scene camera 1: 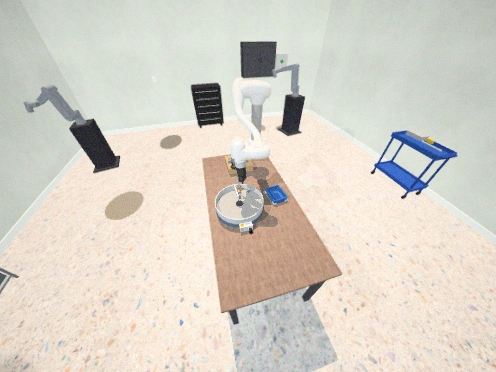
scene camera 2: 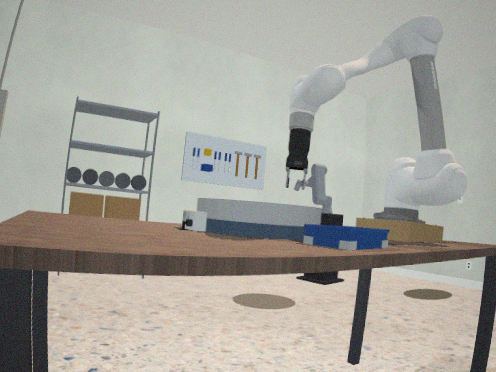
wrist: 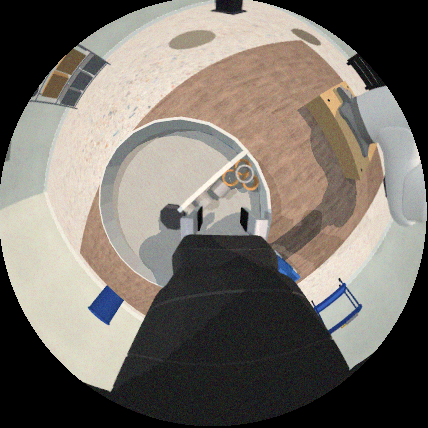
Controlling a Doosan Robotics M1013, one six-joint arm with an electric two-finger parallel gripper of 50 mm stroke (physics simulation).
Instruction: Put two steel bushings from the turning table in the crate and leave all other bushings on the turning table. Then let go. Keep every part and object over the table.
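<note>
The turning table is a round grey dish with a raised wall. In the wrist view, a steel bushing stands ring-up among orange-rimmed bushings, close to the wall and a white bar. A grey bushing lies on its side next to them; further grey shapes towards the hub are partly in shadow. The blue crate stands beside the turning table, mostly hidden in the wrist view. My gripper is open and empty, above the turning table.
The white bar runs from the dark hub to the wall. A white control box stands at the dish's outer side. The arm's wooden base block stands on the brown table.
</note>
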